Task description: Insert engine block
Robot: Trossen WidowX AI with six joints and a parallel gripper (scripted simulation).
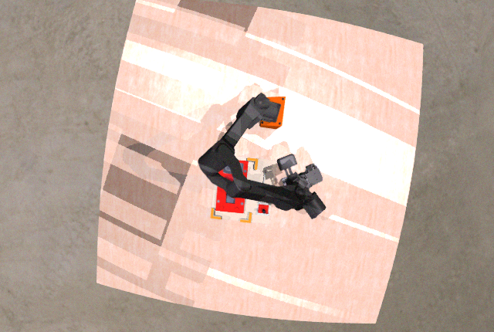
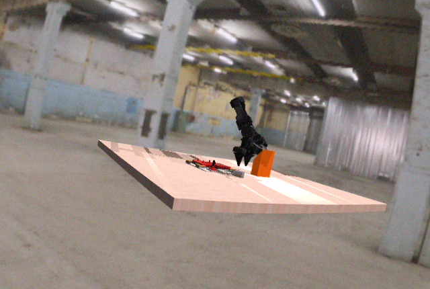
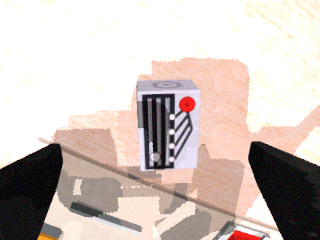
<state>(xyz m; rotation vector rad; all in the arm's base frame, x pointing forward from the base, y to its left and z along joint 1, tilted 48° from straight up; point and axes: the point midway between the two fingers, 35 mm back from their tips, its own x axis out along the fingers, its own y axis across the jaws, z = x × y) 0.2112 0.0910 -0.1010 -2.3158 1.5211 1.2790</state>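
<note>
The grey engine block is 50 mm below my gripper tip and 10 mm ahead of it.
</note>
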